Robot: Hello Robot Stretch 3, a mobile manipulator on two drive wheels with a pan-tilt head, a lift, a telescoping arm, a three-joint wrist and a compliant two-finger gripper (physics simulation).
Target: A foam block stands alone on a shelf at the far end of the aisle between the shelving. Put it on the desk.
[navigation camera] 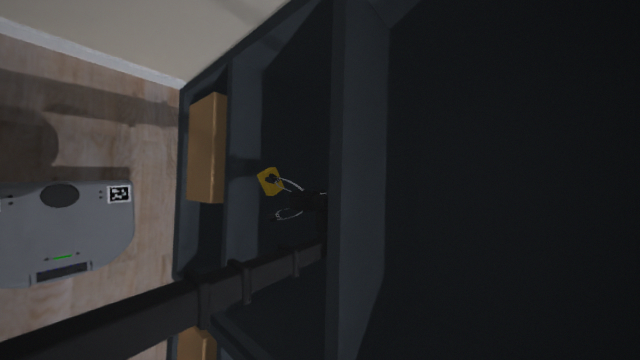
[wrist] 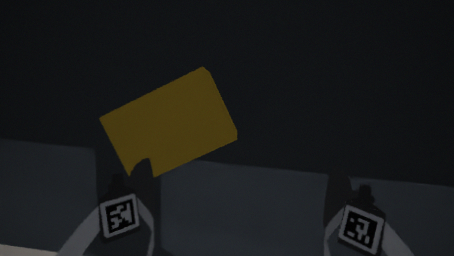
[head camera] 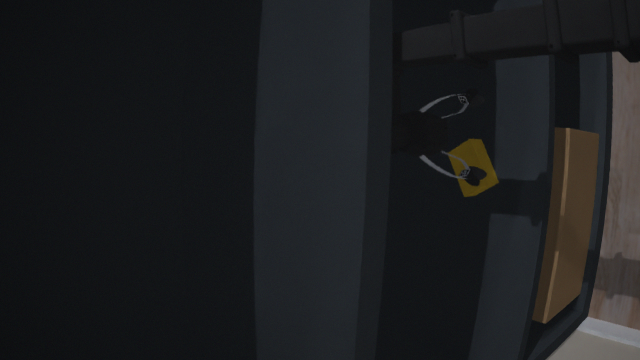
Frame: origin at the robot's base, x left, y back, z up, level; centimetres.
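Seen in the pictures: gripper, between the fingertips: [navigation camera: 268,197] [head camera: 480,137]; robot's base, origin of its link: [navigation camera: 60,194].
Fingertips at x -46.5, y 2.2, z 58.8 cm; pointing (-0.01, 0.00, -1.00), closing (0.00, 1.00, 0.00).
Offsets run from my fingertips to a thing's top centre. "spot": to the spot under its first point. Level surfaces: height alone.
The yellow foam block {dz -0.9, dx -3.7, dy -5.6 cm} [head camera: 475,155] [navigation camera: 270,189] [wrist: 172,120] lies turned at an angle on a dark shelf {dz -5.4 cm} [head camera: 425,250] [navigation camera: 300,125] [wrist: 300,100]. My gripper [head camera: 475,135] [navigation camera: 273,198] [wrist: 238,182] is open, with its fingers wide apart and no thing between them. In the head and navigation views one finger overlaps the block and the other is off to one side of it. In the wrist view the block is ahead of the fingertips and left of centre, with a dark shadow over its lower edge. Whether a finger touches it I cannot tell. The desk does not show.
An upper shelf board {dz +40.3 cm} [head camera: 310,175] [navigation camera: 365,150] runs beside the gripper in both views. A brown box {dz -24.1, dx -5.9, dy -18.4 cm} [head camera: 575,215] [navigation camera: 206,150] lies on a lower level; part of another box {spot: dz -29.2, dx +13.7, dy +58.9 cm} [navigation camera: 197,345] shows. My arm [head camera: 500,37] [navigation camera: 150,305] reaches in from my base [navigation camera: 85,220]. A pale wall [navigation camera: 150,40] adjoins the shelving.
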